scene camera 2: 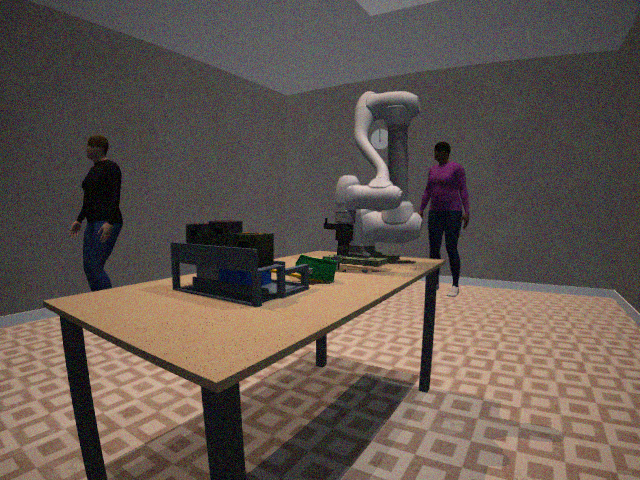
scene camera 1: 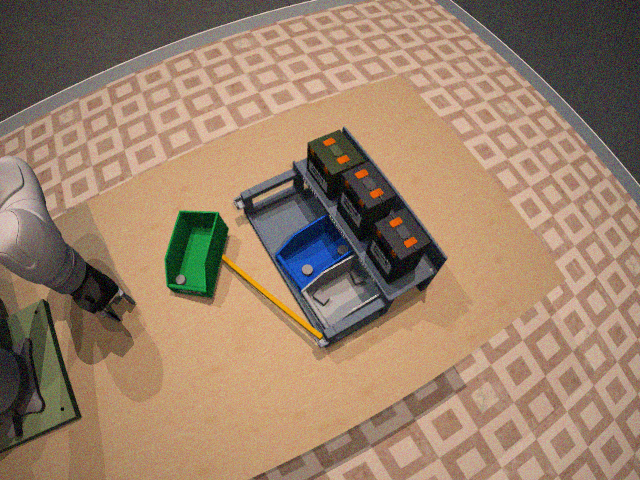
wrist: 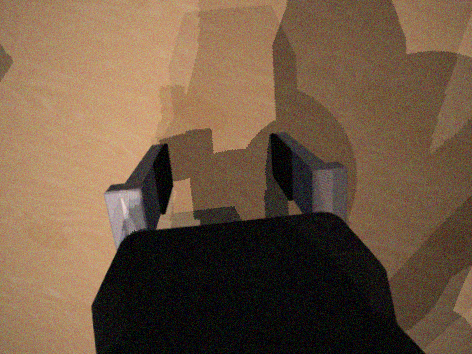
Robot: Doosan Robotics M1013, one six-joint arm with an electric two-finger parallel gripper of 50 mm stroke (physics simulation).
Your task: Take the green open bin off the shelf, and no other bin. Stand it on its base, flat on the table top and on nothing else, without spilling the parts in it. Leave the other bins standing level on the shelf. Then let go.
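Places are measured from the arm's base along level axes (x ahead, y left, z up), in metres.
Where they show: gripper, fingertip midpoint: point(scene camera 1: 124, 309) point(wrist: 221, 160); arm's base, origin of the base link: point(scene camera 2: 359, 255) point(scene camera 1: 9, 384).
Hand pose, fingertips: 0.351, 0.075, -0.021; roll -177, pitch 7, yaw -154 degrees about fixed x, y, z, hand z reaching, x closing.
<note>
Things, the pixels of their centre, and the offset from my fingertips, as dx, dy, dz. Level surfaces: height alone.
- green open bin, body centre: point(scene camera 1: 194, 253) point(scene camera 2: 314, 266) +0.213, +0.040, +0.045
- table top, its level: dz -0.004
- grey round part, body centre: point(scene camera 1: 181, 280) +0.159, +0.011, +0.007
- blue bin, body centre: point(scene camera 1: 321, 250) point(scene camera 2: 245, 275) +0.470, -0.066, +0.039
- white bin, body centre: point(scene camera 1: 348, 290) point(scene camera 2: 223, 272) +0.483, -0.172, +0.039
- yellow bar, body centre: point(scene camera 1: 254, 284) +0.310, -0.074, +0.029
The green open bin point(scene camera 1: 194, 253) point(scene camera 2: 319, 269) is on the table top point(scene camera 1: 217, 382) point(scene camera 2: 206, 330), off the shelf point(scene camera 1: 273, 219) point(scene camera 2: 214, 255). It looks upright, with a grey round part point(scene camera 1: 180, 279) inside; its underside is hidden. My gripper point(scene camera 1: 125, 310) point(wrist: 221, 160) is open and empty over the table, apart from the green bin, on the arm's side of it. The green bin does not show in the wrist view. The blue bin point(scene camera 1: 305, 258) point(scene camera 2: 235, 276) and the white bin point(scene camera 1: 343, 297) sit side by side on the shelf's lower level, with parts inside.
A yellow bar point(scene camera 1: 271, 298) runs from the shelf's near corner to beside the green bin; whether they touch is unclear. Three dark cases point(scene camera 1: 336, 152) point(scene camera 1: 368, 191) point(scene camera 1: 402, 240) stand on the shelf's upper level. The arm's green base plate point(scene camera 1: 56, 384) is at the left. Two people stand beyond the table.
</note>
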